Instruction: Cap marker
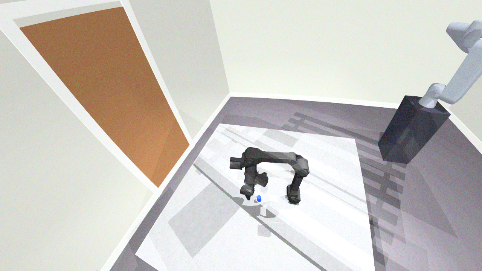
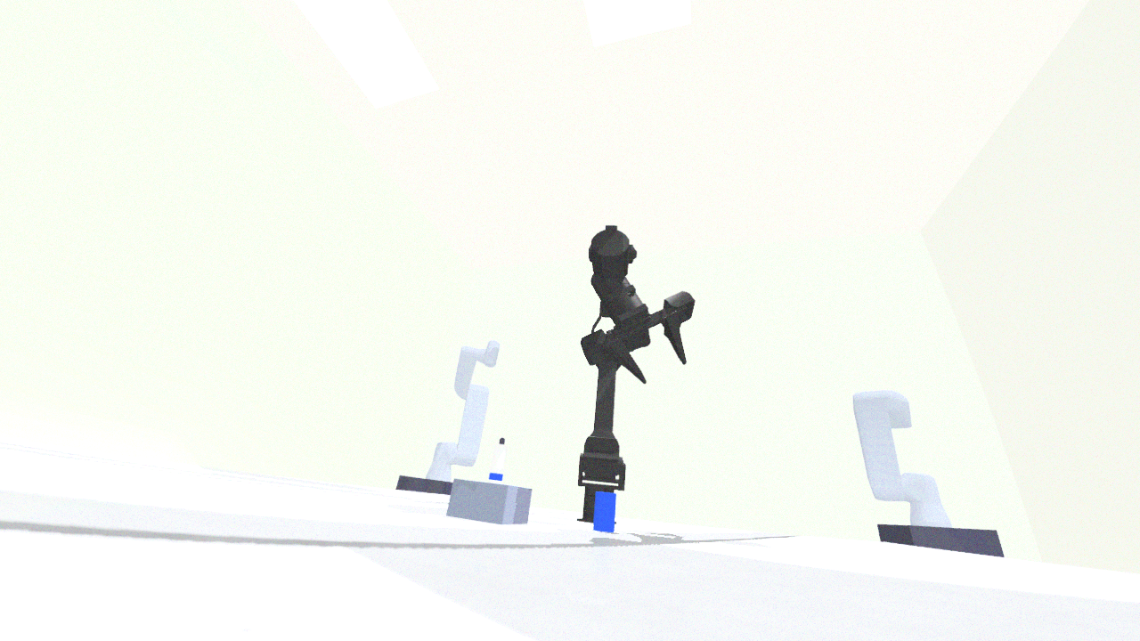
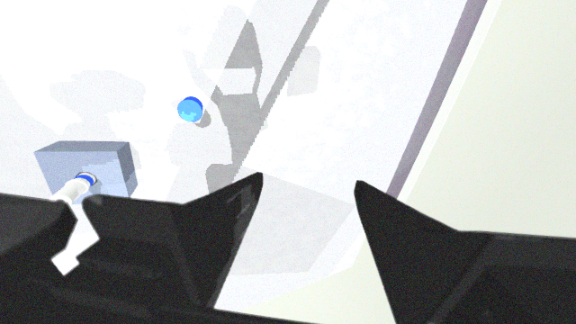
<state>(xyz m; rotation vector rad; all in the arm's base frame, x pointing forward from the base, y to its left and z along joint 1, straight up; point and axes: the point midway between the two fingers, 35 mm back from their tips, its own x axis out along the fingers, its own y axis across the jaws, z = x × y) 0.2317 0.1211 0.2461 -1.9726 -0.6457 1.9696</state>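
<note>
My gripper tip is 190 mm above the blue cap, 80 mm to the left of it and 10 mm past it. The rest, counted from my gripper tip: blue marker band: 200 mm to the right, 170 mm below, 80 mm ahead; grey holder block: 200 mm to the right, 200 mm below, 80 mm ahead.
</note>
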